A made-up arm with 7 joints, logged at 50 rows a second.
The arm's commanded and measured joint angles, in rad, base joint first. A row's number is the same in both.
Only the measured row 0 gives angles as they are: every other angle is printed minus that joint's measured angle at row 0.
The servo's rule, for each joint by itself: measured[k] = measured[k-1] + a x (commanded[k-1-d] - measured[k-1]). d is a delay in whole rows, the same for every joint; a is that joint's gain. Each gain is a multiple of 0.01, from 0.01 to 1. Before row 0 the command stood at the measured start. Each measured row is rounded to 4 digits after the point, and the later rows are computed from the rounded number. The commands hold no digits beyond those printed.
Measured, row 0:
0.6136, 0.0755, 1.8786, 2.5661, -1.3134, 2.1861, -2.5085
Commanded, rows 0 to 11:
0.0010, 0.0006, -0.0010, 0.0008, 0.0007, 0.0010, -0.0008
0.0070, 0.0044, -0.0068, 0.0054, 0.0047, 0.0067, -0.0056
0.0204, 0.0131, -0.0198, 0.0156, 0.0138, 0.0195, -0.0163
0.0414, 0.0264, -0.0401, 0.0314, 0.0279, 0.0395, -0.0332
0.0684, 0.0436, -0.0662, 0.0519, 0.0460, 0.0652, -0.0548
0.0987, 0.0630, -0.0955, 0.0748, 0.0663, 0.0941, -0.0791
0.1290, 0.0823, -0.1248, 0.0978, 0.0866, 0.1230, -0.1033
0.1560, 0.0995, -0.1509, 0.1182, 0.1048, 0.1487, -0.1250
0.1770, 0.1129, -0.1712, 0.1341, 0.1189, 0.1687, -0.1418
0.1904, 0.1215, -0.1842, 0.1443, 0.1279, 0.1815, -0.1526
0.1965, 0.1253, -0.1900, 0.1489, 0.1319, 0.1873, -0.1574
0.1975, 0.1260, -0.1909, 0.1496, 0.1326, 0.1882, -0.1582
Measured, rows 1 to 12:
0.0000, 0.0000, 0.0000, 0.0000, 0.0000, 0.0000, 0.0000
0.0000, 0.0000, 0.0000, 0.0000, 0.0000, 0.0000, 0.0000
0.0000, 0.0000, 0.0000, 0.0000, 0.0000, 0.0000, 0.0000
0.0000, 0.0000, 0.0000, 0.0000, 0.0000, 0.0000, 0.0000
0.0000, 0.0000, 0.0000, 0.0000, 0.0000, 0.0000, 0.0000
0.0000, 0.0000, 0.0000, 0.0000, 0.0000, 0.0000, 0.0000
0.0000, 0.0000, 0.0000, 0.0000, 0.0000, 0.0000, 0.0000
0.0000, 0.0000, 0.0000, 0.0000, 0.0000, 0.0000, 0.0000
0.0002, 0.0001, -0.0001, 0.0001, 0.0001, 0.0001, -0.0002
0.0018, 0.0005, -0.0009, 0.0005, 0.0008, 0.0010, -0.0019
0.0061, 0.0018, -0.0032, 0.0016, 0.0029, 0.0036, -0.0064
0.0142, 0.0043, -0.0076, 0.0037, 0.0069, 0.0086, -0.0147
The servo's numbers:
d 8
a 0.23 0.10 0.12 0.07 0.16 0.14 0.31

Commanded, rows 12 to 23:
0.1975, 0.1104, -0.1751, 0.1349, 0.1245, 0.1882, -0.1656
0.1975, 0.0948, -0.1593, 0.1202, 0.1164, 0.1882, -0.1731
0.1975, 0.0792, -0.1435, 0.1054, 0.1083, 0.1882, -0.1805
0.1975, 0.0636, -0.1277, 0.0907, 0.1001, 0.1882, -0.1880
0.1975, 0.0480, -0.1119, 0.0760, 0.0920, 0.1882, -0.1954
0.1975, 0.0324, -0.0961, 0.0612, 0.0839, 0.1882, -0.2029
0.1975, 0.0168, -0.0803, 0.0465, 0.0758, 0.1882, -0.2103
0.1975, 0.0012, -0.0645, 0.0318, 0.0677, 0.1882, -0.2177
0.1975, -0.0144, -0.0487, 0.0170, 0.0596, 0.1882, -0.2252
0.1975, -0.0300, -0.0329, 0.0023, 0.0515, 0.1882, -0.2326
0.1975, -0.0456, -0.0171, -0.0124, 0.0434, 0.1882, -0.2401
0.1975, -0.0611, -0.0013, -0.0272, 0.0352, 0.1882, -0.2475
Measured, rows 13 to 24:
0.0267, 0.0082, -0.0146, 0.0071, 0.0132, 0.0165, -0.0271
0.0433, 0.0137, -0.0243, 0.0118, 0.0217, 0.0274, -0.0432
0.0630, 0.0206, -0.0364, 0.0178, 0.0321, 0.0408, -0.0618
0.0844, 0.0285, -0.0501, 0.0248, 0.0437, 0.0559, -0.0814
0.1057, 0.0369, -0.0646, 0.0325, 0.0557, 0.0717, -0.1001
0.1252, 0.0454, -0.0790, 0.0403, 0.0673, 0.0871, -0.1164
0.1416, 0.0534, -0.0923, 0.0479, 0.0776, 0.1011, -0.1291
0.1545, 0.0607, -0.1041, 0.0550, 0.0864, 0.1133, -0.1381
0.1644, 0.0657, -0.1126, 0.0606, 0.0925, 0.1238, -0.1466
0.1720, 0.0686, -0.1182, 0.0648, 0.0963, 0.1328, -0.1548
0.1779, 0.0697, -0.1212, 0.0676, 0.0982, 0.1406, -0.1628
0.1824, 0.0691, -0.1220, 0.0692, 0.0985, 0.1473, -0.1706

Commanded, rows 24 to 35:
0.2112, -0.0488, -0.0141, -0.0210, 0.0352, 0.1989, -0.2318
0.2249, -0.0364, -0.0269, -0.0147, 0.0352, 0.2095, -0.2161
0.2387, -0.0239, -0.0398, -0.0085, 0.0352, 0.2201, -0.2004
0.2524, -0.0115, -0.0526, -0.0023, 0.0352, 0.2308, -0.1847
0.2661, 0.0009, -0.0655, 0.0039, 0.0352, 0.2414, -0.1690
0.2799, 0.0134, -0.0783, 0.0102, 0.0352, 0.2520, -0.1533
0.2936, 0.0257, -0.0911, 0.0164, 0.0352, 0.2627, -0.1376
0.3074, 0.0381, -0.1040, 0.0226, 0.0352, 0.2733, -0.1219
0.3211, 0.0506, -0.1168, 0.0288, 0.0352, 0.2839, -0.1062
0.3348, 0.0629, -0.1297, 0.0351, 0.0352, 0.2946, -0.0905
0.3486, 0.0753, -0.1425, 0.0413, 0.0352, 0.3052, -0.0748
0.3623, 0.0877, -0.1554, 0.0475, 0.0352, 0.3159, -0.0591
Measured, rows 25 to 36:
0.1859, 0.0670, -0.1208, 0.0697, 0.0975, 0.1530, -0.1783
0.1886, 0.0635, -0.1178, 0.0691, 0.0953, 0.1579, -0.1859
0.1906, 0.0588, -0.1133, 0.0675, 0.0922, 0.1621, -0.1935
0.1922, 0.0530, -0.1074, 0.0650, 0.0883, 0.1658, -0.2010
0.1934, 0.0463, -0.1004, 0.0616, 0.0837, 0.1689, -0.2085
0.1943, 0.0387, -0.0923, 0.0574, 0.0785, 0.1716, -0.2160
0.1950, 0.0303, -0.0833, 0.0525, 0.0729, 0.1739, -0.2235
0.1956, 0.0212, -0.0735, 0.0469, 0.0669, 0.1759, -0.2309
0.1992, 0.0142, -0.0664, 0.0421, 0.0618, 0.1791, -0.2312
0.2051, 0.0091, -0.0617, 0.0381, 0.0575, 0.1834, -0.2265
0.2128, 0.0058, -0.0591, 0.0348, 0.0539, 0.1885, -0.2184
0.2219, 0.0041, -0.0583, 0.0322, 0.0509, 0.1944, -0.2080

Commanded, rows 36 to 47:
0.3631, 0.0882, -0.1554, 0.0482, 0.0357, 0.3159, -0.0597
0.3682, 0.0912, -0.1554, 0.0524, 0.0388, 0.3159, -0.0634
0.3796, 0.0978, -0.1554, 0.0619, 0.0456, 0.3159, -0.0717
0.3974, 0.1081, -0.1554, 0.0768, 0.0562, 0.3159, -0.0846
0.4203, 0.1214, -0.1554, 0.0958, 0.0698, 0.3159, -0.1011
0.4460, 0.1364, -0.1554, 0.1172, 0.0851, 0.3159, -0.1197
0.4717, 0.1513, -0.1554, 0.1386, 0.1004, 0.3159, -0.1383
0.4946, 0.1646, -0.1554, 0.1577, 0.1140, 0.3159, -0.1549
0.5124, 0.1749, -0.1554, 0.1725, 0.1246, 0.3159, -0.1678
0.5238, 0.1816, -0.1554, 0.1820, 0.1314, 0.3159, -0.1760
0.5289, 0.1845, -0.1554, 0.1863, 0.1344, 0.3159, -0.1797
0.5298, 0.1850, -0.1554, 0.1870, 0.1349, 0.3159, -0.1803
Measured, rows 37 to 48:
0.2321, 0.0038, -0.0592, 0.0302, 0.0484, 0.2010, -0.1959
0.2431, 0.0048, -0.0615, 0.0288, 0.0463, 0.2081, -0.1827
0.2547, 0.0069, -0.0651, 0.0279, 0.0445, 0.2157, -0.1687
0.2668, 0.0100, -0.0698, 0.0275, 0.0430, 0.2238, -0.1542
0.2793, 0.0141, -0.0754, 0.0276, 0.0418, 0.2322, -0.1393
0.2921, 0.0190, -0.0819, 0.0281, 0.0407, 0.2409, -0.1242
0.3051, 0.0246, -0.0892, 0.0290, 0.0398, 0.2499, -0.1089
0.3183, 0.0309, -0.0971, 0.0303, 0.0391, 0.2591, -0.0935
0.3286, 0.0366, -0.1041, 0.0316, 0.0386, 0.2671, -0.0830
0.3377, 0.0421, -0.1103, 0.0331, 0.0386, 0.2739, -0.0769
0.3473, 0.0477, -0.1157, 0.0351, 0.0397, 0.2798, -0.0753
0.3588, 0.0537, -0.1205, 0.0380, 0.0423, 0.2849, -0.0782

